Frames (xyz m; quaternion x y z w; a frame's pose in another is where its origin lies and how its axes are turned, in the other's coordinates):
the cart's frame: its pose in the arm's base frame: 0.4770 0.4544 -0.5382 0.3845 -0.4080 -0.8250 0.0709
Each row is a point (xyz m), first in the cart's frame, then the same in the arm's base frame.
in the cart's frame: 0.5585 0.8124 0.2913
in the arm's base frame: -0.2723 -0.1397 -0.1608
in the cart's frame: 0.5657 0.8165 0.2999
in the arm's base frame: -0.2840 -0.1402 -0.1588
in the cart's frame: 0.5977 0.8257 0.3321
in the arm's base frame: -0.3303 -0.1401 -0.1586
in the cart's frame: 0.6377 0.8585 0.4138
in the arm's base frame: -0.4211 -0.1283 -0.1274
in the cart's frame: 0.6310 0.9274 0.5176
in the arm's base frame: -0.5019 -0.1065 -0.0349
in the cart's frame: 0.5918 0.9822 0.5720
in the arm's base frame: -0.5231 -0.0919 0.0478
